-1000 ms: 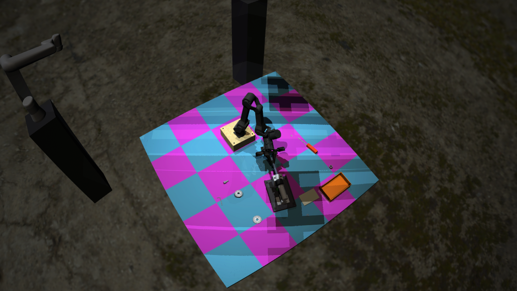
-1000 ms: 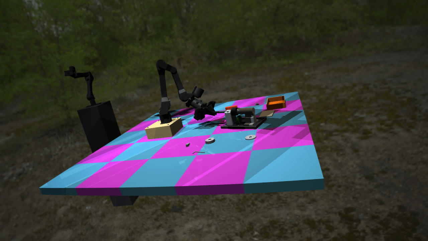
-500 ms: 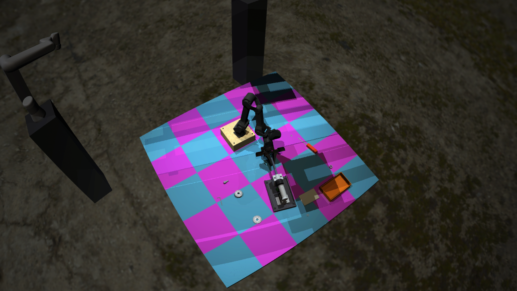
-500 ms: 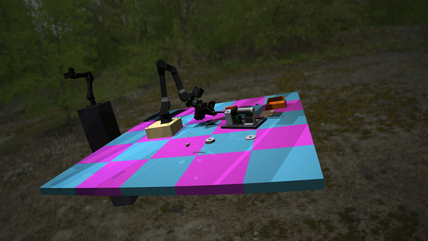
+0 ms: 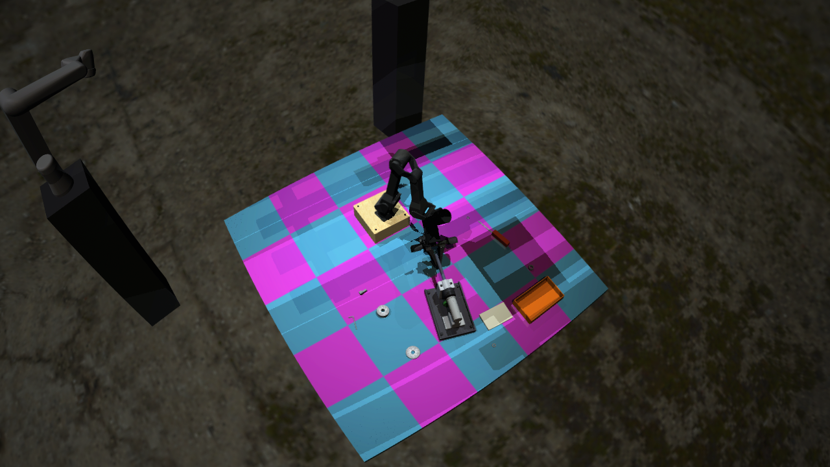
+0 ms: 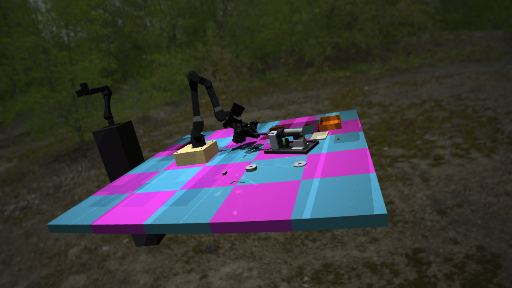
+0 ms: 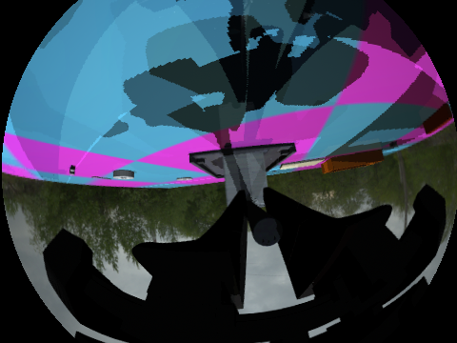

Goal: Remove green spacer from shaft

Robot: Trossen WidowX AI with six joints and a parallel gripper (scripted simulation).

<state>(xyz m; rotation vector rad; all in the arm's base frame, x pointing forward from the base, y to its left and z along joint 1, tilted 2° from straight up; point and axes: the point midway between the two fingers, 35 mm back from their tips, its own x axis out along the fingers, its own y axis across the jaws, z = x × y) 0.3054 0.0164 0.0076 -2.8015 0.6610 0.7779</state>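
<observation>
The thin shaft is 5 cm ahead of my gripper tip, 3 cm to the right of it and 2 cm above it. From my gripper tip the other things lie so: small bolt 29 cm to the right, 13 cm behind, 6 cm below; then card 31 cm ahead, 6 cm below, 4 cm to the left; then green spacer 14 cm ahead, 7 cm to the right, 3 cm below.
</observation>
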